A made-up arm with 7 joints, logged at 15 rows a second.
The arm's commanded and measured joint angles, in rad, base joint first. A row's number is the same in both.
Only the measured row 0 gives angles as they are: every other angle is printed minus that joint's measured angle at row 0.
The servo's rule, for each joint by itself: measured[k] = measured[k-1] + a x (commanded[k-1-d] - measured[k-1]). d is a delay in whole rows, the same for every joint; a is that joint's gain. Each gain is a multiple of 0.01, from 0.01 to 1. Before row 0 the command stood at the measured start. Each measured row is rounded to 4 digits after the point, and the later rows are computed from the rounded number. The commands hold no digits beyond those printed.
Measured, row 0:
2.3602 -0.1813 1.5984 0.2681 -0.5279 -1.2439 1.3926
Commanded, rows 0 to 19:
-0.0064 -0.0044 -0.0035 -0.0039 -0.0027 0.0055 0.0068
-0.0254 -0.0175 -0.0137 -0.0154 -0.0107 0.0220 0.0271
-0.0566 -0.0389 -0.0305 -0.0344 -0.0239 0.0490 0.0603
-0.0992 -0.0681 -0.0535 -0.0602 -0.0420 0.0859 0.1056
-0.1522 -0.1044 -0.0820 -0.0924 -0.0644 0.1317 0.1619
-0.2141 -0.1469 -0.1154 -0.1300 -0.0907 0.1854 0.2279
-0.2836 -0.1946 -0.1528 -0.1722 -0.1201 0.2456 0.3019
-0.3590 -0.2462 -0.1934 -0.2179 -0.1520 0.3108 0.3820
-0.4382 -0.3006 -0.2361 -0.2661 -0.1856 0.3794 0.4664
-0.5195 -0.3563 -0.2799 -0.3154 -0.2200 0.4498 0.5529
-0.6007 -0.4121 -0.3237 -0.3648 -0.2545 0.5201 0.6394
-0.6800 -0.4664 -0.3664 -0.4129 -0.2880 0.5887 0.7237
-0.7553 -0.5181 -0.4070 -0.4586 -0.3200 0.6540 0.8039
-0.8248 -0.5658 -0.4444 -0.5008 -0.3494 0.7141 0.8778
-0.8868 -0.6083 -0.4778 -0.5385 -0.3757 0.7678 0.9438
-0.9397 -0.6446 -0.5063 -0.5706 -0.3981 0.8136 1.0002
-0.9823 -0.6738 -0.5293 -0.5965 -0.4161 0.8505 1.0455
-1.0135 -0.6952 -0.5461 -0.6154 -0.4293 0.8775 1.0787
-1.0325 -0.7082 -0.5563 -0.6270 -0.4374 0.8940 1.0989
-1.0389 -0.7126 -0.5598 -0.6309 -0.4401 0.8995 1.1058
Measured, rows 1 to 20:
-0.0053 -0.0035 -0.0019 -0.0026 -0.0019 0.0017 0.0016
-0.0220 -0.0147 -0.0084 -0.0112 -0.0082 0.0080 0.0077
-0.0507 -0.0341 -0.0206 -0.0267 -0.0195 0.0207 0.0203
-0.0910 -0.0613 -0.0387 -0.0491 -0.0357 0.0409 0.0408
-0.1418 -0.0958 -0.0625 -0.0781 -0.0564 0.0690 0.0699
-0.2018 -0.1367 -0.0916 -0.1129 -0.0811 0.1051 0.1078
-0.2697 -0.1830 -0.1253 -0.1526 -0.1092 0.1487 0.1544
-0.3438 -0.2336 -0.1628 -0.1964 -0.1400 0.1990 0.2090
-0.4222 -0.2872 -0.2031 -0.2431 -0.1728 0.2549 0.2708
-0.5030 -0.3425 -0.2453 -0.2915 -0.2068 0.3153 0.3385
-0.5841 -0.3982 -0.2884 -0.3406 -0.2411 0.3788 0.4107
-0.6637 -0.4528 -0.3313 -0.3890 -0.2749 0.4439 0.4858
-0.7397 -0.5050 -0.3729 -0.4356 -0.3074 0.5090 0.5621
-0.8103 -0.5536 -0.4122 -0.4793 -0.3376 0.5726 0.6379
-0.8738 -0.5974 -0.4483 -0.5190 -0.3650 0.6331 0.7113
-0.9285 -0.6352 -0.4802 -0.5536 -0.3888 0.6891 0.7806
-0.9732 -0.6661 -0.5072 -0.5823 -0.4085 0.7391 0.8442
-1.0066 -0.6894 -0.5286 -0.6045 -0.4235 0.7820 0.9005
-1.0281 -0.7044 -0.5438 -0.6196 -0.4335 0.8167 0.9481
-1.0371 -0.7110 -0.5526 -0.6272 -0.4383 0.8424 0.9859
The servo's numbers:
d 0
a 0.83 0.80 0.55 0.67 0.72 0.31 0.24

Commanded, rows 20 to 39:
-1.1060 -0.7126 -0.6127 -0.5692 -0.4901 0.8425 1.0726
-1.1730 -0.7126 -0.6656 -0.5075 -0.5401 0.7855 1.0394
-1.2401 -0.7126 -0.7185 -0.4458 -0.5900 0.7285 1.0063
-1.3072 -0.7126 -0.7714 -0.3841 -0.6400 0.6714 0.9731
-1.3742 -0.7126 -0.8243 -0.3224 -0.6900 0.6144 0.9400
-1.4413 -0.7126 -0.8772 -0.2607 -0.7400 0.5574 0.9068
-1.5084 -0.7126 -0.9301 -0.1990 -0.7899 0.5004 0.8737
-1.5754 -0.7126 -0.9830 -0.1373 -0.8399 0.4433 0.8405
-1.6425 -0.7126 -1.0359 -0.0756 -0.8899 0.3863 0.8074
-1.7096 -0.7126 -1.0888 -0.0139 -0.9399 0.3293 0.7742
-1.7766 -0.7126 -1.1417 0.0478 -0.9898 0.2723 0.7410
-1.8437 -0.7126 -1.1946 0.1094 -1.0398 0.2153 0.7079
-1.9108 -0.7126 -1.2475 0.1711 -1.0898 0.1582 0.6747
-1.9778 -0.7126 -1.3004 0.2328 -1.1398 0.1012 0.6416
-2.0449 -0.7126 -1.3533 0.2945 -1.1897 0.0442 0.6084
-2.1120 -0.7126 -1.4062 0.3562 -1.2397 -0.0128 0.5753
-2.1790 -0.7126 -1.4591 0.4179 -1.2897 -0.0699 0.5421
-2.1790 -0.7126 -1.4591 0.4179 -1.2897 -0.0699 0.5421
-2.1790 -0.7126 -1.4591 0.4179 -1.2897 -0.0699 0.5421
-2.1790 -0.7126 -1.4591 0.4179 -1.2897 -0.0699 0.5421
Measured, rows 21 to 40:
-1.0943 -0.7123 -0.5857 -0.5883 -0.4756 0.8424 1.0067
-1.1596 -0.7125 -0.6296 -0.5342 -0.5220 0.8248 1.0145
-1.2264 -0.7126 -0.6785 -0.4750 -0.5710 0.7949 1.0125
-1.2935 -0.7126 -0.7296 -0.4141 -0.6207 0.7566 1.0030
-1.3605 -0.7126 -0.7817 -0.3527 -0.6706 0.7125 0.9879
-1.4276 -0.7126 -0.8342 -0.2911 -0.7206 0.6644 0.9684
-1.4947 -0.7126 -0.8869 -0.2294 -0.7705 0.6136 0.9457
-1.5617 -0.7126 -0.9398 -0.1677 -0.8205 0.5608 0.9205
-1.6288 -0.7126 -0.9927 -0.1060 -0.8705 0.5067 0.8934
-1.6959 -0.7126 -1.0456 -0.0443 -0.9205 0.4517 0.8648
-1.7629 -0.7126 -1.0985 0.0174 -0.9704 0.3961 0.8351
-1.8300 -0.7126 -1.1514 0.0790 -1.0204 0.3401 0.8046
-1.8971 -0.7126 -1.2043 0.1407 -1.0704 0.2837 0.7734
-1.9641 -0.7126 -1.2572 0.2024 -1.1204 0.2271 0.7418
-2.0312 -0.7126 -1.3101 0.2641 -1.1703 0.1704 0.7098
-2.0983 -0.7126 -1.3630 0.3258 -1.2203 0.1136 0.6775
-2.1653 -0.7126 -1.4159 0.3875 -1.2703 0.0567 0.6450
-2.1767 -0.7126 -1.4397 0.4079 -1.2843 0.0175 0.6203
-2.1786 -0.7126 -1.4504 0.4146 -1.2882 -0.0096 0.6015
-2.1789 -0.7126 -1.4552 0.4168 -1.2893 -0.0283 0.5872

